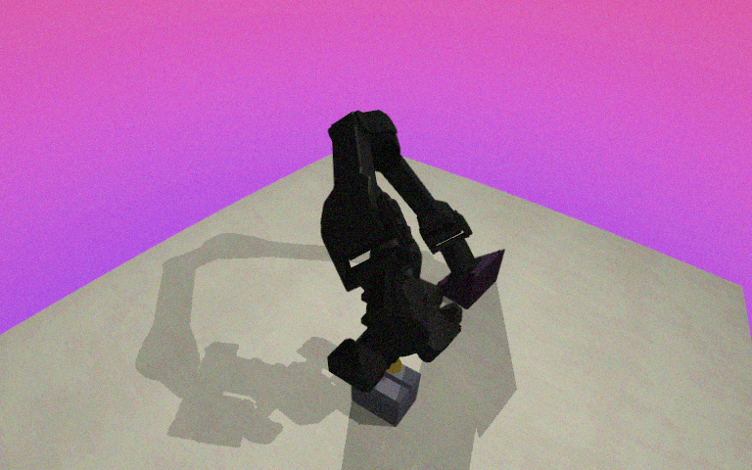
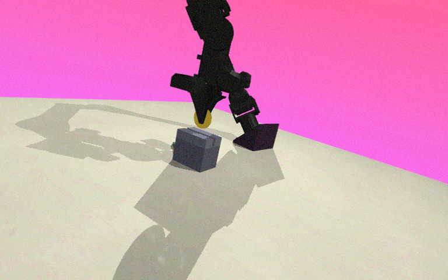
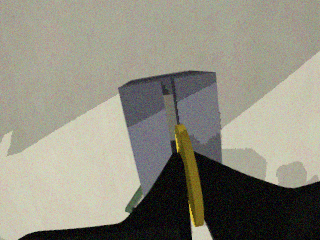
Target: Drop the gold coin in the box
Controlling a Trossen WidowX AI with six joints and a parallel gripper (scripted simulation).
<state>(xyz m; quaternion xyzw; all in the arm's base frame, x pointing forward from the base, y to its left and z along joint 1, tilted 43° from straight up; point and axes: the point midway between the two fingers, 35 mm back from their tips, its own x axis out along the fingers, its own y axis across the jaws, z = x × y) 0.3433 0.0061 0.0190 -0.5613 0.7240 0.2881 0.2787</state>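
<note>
Right now my gripper tip is 10 mm below the gold coin.
</note>
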